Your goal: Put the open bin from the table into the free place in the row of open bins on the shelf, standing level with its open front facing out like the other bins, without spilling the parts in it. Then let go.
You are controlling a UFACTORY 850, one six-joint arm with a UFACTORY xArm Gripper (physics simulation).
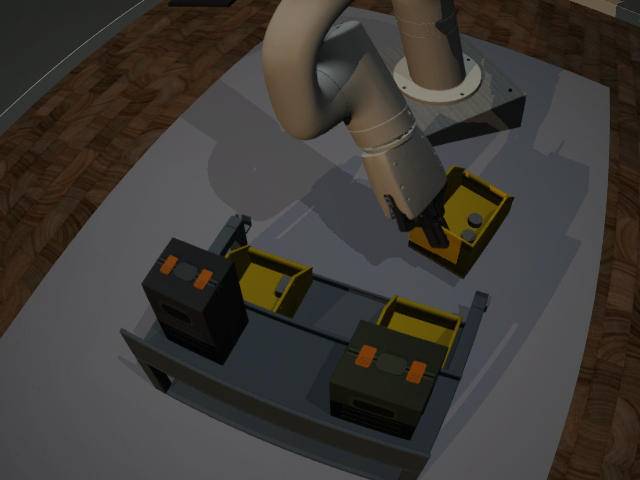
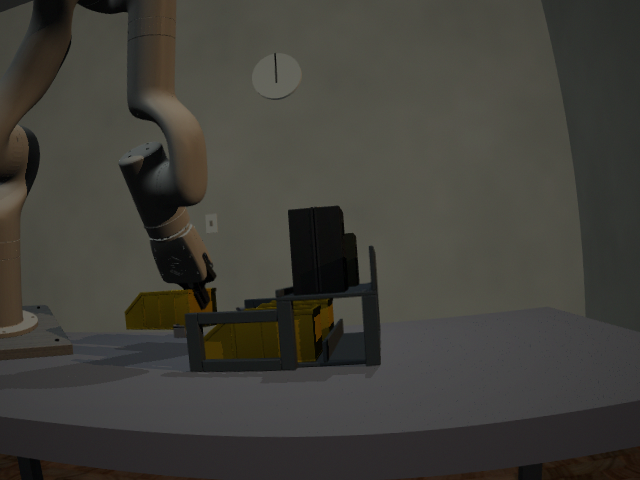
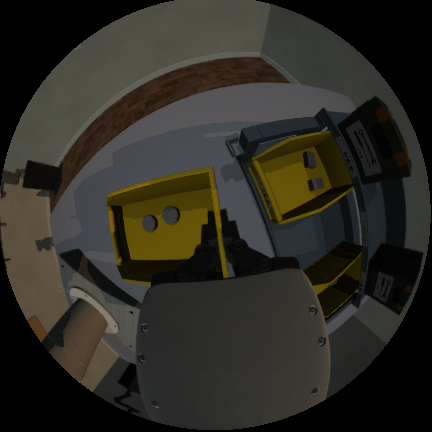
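The held yellow open bin (image 1: pixel 465 204) (image 2: pixel 160 310) (image 3: pixel 165 245) hangs roughly level above the table, on the robot-base side of the grey shelf (image 1: pixel 289 405) (image 2: pixel 286 335). Two round grey parts lie in it, one part (image 1: pixel 474 220) (image 3: pixel 171 214) beside the other part (image 1: pixel 468 235) (image 3: pixel 149 223). My gripper (image 1: pixel 438 242) (image 2: pixel 203 302) (image 3: pixel 218 220) is shut on its tall back wall, which faces the shelf; the low front faces the robot base. In the row, one yellow bin (image 1: pixel 261 284) and another yellow bin (image 1: pixel 421 325) (image 3: pixel 285 175) stand with a gap between them.
A black toolbox (image 1: pixel 193 299) (image 2: pixel 316 250) and an olive toolbox (image 1: pixel 387 377) stand on the upper shelf board, behind the row. Shelf posts and side rails flank the row, with one end post (image 1: pixel 475 315) near the held bin. The robot base (image 1: pixel 436 85) is behind the bin.
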